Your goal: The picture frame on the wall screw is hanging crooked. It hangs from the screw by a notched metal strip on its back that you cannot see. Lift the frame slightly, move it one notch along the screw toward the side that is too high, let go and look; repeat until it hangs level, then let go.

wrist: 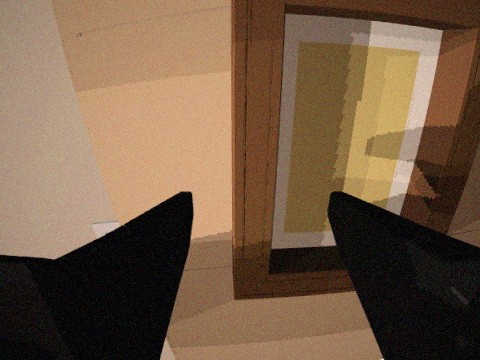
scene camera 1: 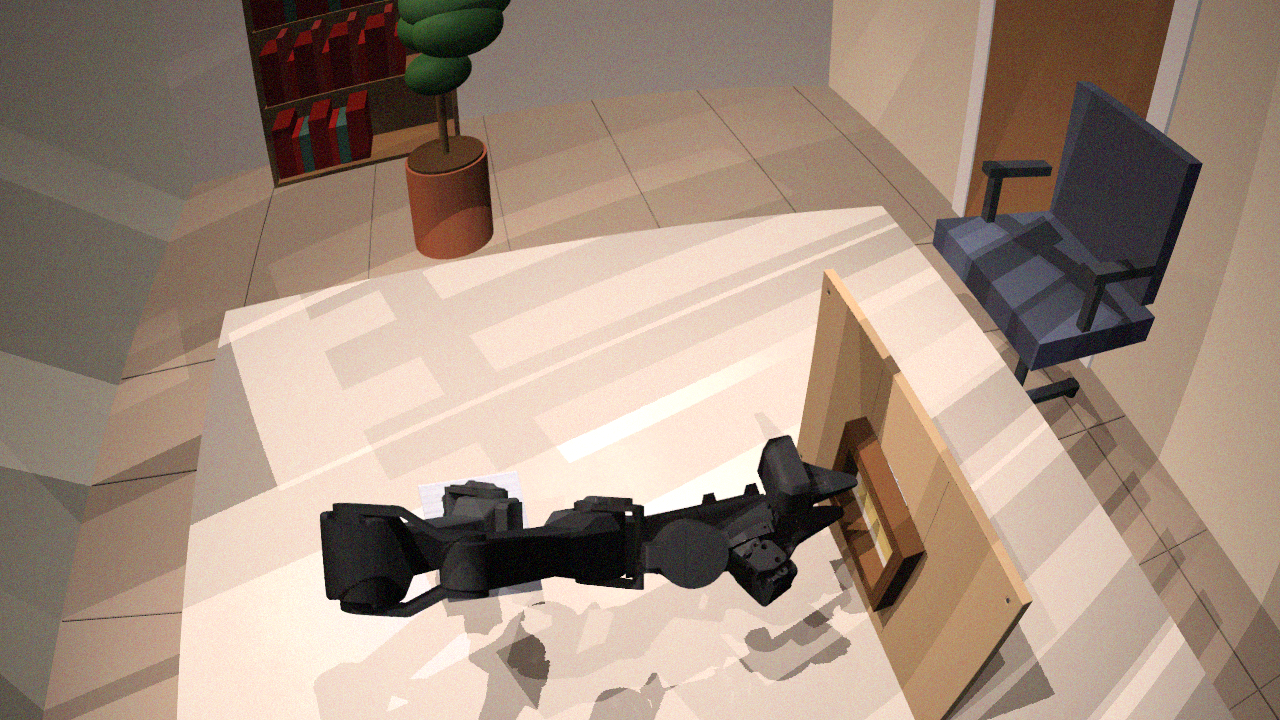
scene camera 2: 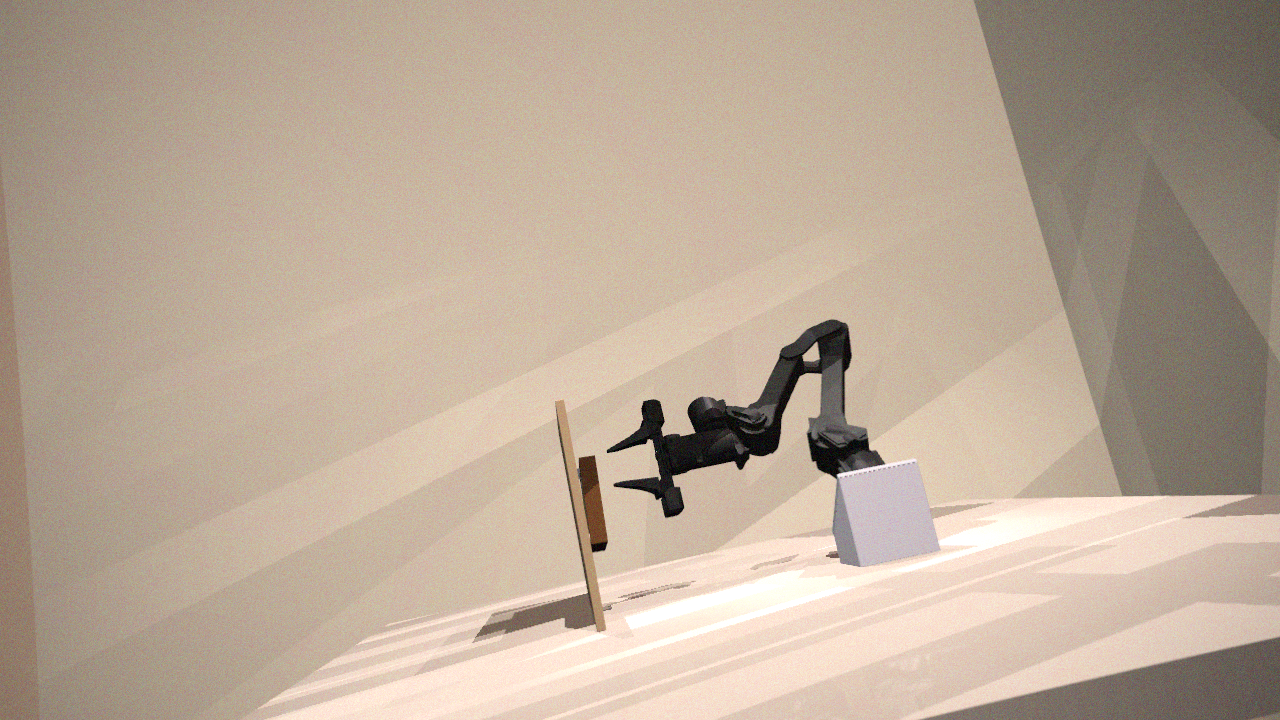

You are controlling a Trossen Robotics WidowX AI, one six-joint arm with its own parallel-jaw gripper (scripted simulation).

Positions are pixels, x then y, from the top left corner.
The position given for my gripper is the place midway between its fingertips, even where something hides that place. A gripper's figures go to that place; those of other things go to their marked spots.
My gripper (wrist: 261,202): 10 cm from the lens. A picture frame (wrist: 373,106) is 16 cm from the lens. A tan board (wrist: 155,91) is 16 cm from the lens.
